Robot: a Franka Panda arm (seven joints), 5 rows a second.
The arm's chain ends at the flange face. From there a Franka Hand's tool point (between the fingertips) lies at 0.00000 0.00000 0.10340 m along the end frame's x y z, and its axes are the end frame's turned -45 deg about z.
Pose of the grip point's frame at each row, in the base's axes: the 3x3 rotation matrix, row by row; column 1 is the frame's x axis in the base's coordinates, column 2 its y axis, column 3 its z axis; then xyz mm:
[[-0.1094 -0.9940 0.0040], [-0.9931 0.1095 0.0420], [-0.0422 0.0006 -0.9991]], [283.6 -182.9 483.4]
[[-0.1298 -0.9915 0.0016], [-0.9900 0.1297 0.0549], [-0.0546 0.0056 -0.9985]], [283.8 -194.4 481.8]
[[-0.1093 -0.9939 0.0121], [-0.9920 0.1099 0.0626], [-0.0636 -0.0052 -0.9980]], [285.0 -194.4 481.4]
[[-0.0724 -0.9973 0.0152], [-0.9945 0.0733 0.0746], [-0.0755 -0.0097 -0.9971]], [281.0 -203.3 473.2]
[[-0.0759 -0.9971 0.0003], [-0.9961 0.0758 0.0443], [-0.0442 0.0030 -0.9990]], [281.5 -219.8 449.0]
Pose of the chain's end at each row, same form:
[[-0.7802 -0.6255 0.0040], [-0.6248 0.7797 0.0420], [-0.0294 0.0303 -0.9991]], [283.2 -187.2 586.7]
[[-0.7929 -0.6093 0.0016], [-0.6083 0.7917 0.0549], [-0.0346 0.0426 -0.9985]], [283.6 -200.1 585.0]
[[-0.7801 -0.6255 0.0121], [-0.6237 0.7792 0.0626], [-0.0486 0.0413 -0.9980]], [283.7 -200.9 584.6]
[[-0.7564 -0.6540 0.0152], [-0.6514 0.7550 0.0746], [-0.0602 0.0465 -0.9971]], [279.4 -211.0 576.3]
[[-0.7587 -0.6514 0.0003], [-0.6508 0.7579 0.0443], [-0.0291 0.0334 -0.9990]], [281.5 -224.4 552.3]

